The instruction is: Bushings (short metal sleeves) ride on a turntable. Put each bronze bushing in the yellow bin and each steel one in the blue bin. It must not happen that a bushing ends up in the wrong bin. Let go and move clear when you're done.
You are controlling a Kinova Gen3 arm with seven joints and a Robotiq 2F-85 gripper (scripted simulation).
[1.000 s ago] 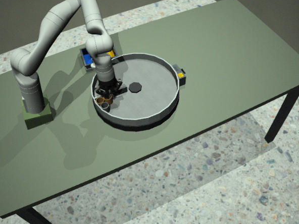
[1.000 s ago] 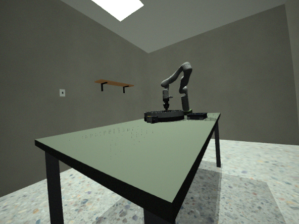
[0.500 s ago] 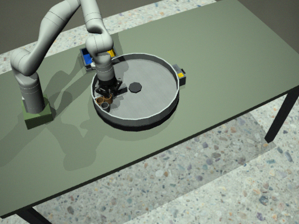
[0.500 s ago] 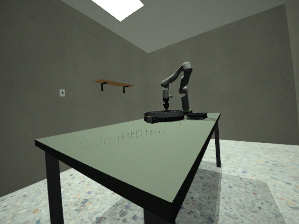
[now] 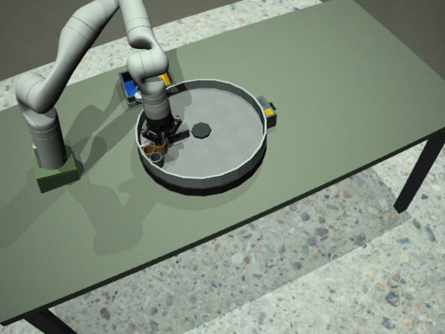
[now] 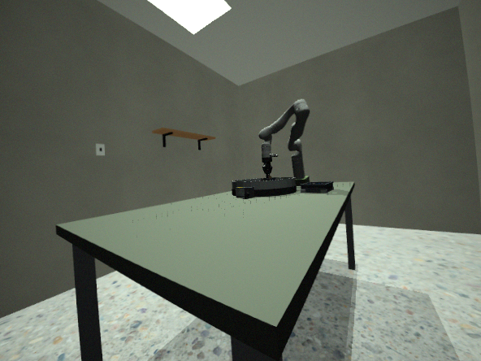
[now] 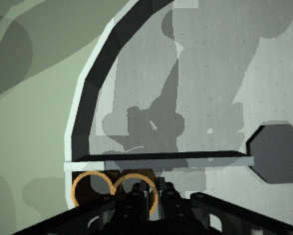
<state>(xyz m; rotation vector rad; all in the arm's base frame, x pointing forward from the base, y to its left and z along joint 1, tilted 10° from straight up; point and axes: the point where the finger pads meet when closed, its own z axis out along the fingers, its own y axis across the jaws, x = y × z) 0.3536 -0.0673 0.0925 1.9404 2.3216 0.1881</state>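
Now: hand 120 mm short of the turntable, 50 mm to the right of it and 50 mm above it.
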